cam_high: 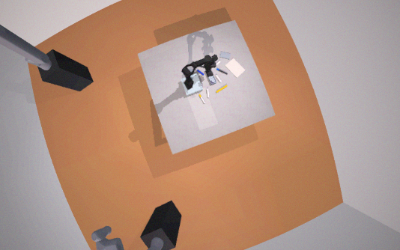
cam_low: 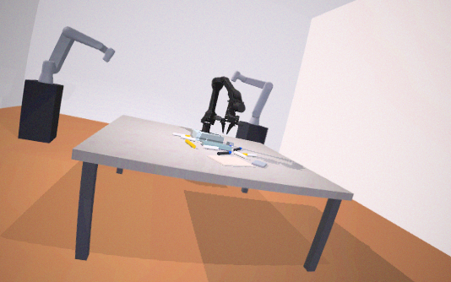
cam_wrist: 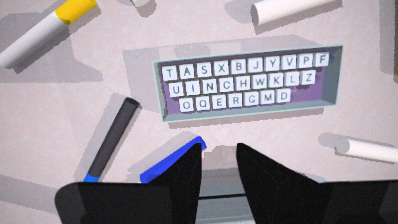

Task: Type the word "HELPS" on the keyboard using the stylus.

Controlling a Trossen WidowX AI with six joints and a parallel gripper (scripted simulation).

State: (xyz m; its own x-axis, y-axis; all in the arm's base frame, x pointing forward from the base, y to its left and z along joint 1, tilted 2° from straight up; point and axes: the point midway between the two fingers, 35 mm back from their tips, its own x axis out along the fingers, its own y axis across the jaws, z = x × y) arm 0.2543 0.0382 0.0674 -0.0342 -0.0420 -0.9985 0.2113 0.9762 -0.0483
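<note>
The blue stylus lies 7 cm behind my gripper tip, 9 cm to the left of it and 9 cm below it. Also, from my gripper tip: grey-blue block (31 cm ahead, 11 cm to the left, 9 cm below); cream notepad (34 cm ahead, 9 cm to the right, 9 cm below).
</note>
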